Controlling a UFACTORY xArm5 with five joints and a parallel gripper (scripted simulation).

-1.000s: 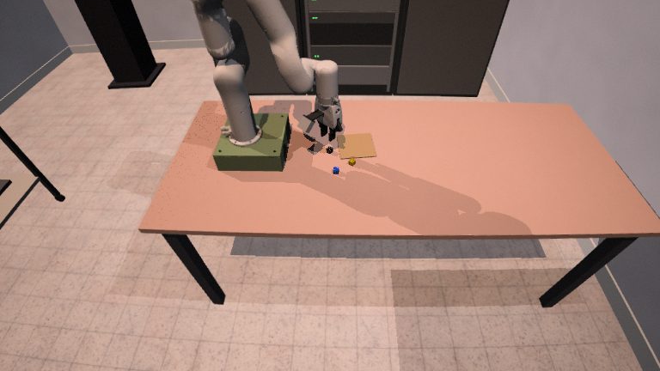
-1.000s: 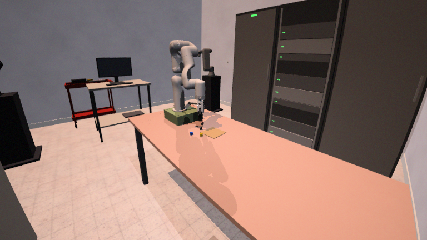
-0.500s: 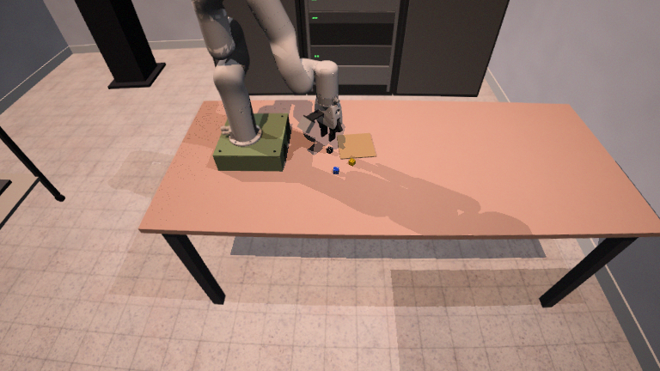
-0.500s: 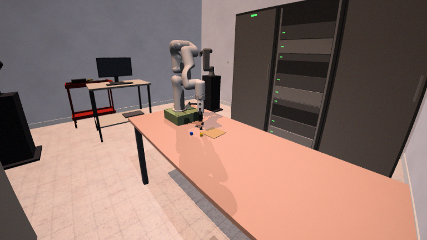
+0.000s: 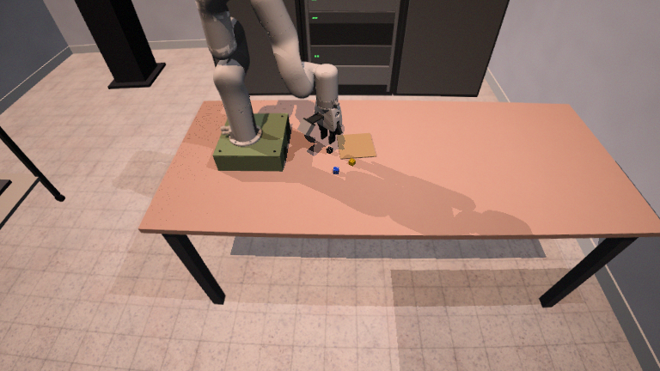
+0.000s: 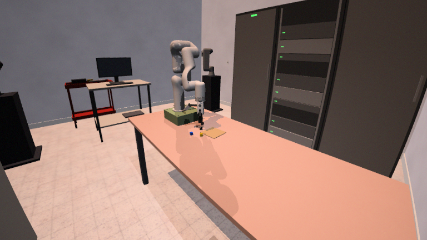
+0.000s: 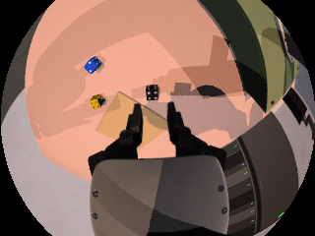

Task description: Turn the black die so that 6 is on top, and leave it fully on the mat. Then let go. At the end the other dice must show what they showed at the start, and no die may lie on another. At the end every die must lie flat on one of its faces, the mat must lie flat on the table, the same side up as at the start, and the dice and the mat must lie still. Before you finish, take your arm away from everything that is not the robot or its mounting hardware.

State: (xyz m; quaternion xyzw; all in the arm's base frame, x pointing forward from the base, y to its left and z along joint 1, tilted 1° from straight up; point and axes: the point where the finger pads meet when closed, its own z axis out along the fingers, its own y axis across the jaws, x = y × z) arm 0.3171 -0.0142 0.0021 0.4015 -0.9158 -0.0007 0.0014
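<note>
Right now the black die is 80 mm below my hand. The rest, counted from my hand: blue die: 110 mm to the right, 80 mm below, 30 mm ahead; yellow die: 90 mm ahead, 80 mm below, 70 mm to the right; tan mat: 110 mm ahead, 80 mm below, 30 mm to the left.
</note>
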